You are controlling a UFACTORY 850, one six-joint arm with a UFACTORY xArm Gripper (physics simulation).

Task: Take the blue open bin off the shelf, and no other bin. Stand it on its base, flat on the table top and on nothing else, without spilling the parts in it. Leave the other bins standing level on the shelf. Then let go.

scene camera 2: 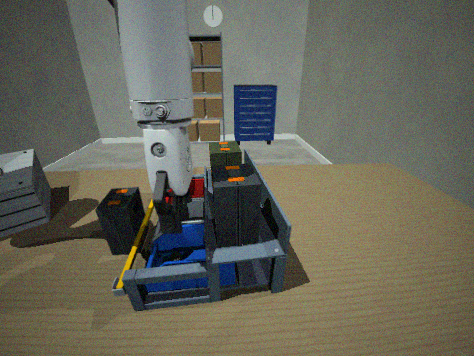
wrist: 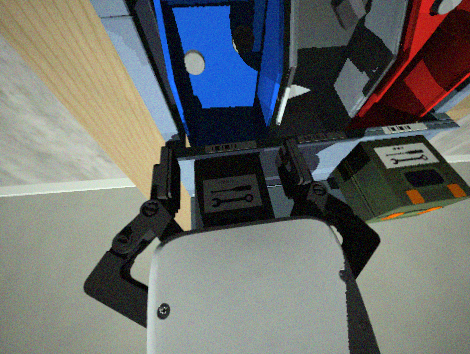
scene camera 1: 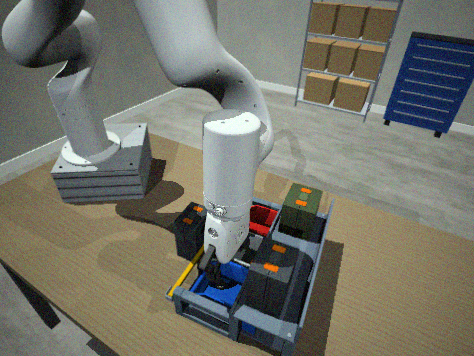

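The blue open bin (scene camera 1: 224, 296) (scene camera 2: 186, 237) (wrist: 222, 85) sits in the near bay of the low grey-blue shelf (scene camera 1: 202, 301) (scene camera 2: 167, 272). A pale round part (wrist: 194, 62) and a darker part lie in it. My gripper (scene camera 1: 214, 276) (scene camera 2: 171, 224) (wrist: 229, 152) is open and empty, pointing down at the bin; the scene views show its fingers over the bin, partly hiding it. Whether they touch the bin I cannot tell. A grey bin (scene camera 2: 196, 209) (wrist: 322, 30) stands beside the blue bin, and a red bin (scene camera 1: 263, 219) (scene camera 2: 198, 187) (wrist: 425, 87) stands beyond it. The table top (scene camera 1: 395, 285) (scene camera 2: 360, 235) lies around the shelf.
Tall black cases (scene camera 1: 270, 287) (scene camera 2: 234, 217) and a green case (scene camera 1: 300, 216) (scene camera 2: 225, 156) (wrist: 405, 180) stand along the shelf's other side. Another black case (scene camera 1: 189, 237) (scene camera 2: 120, 222) stands on the table left of the yellow bar (scene camera 1: 187, 274) (scene camera 2: 134, 255) along the shelf's edge.
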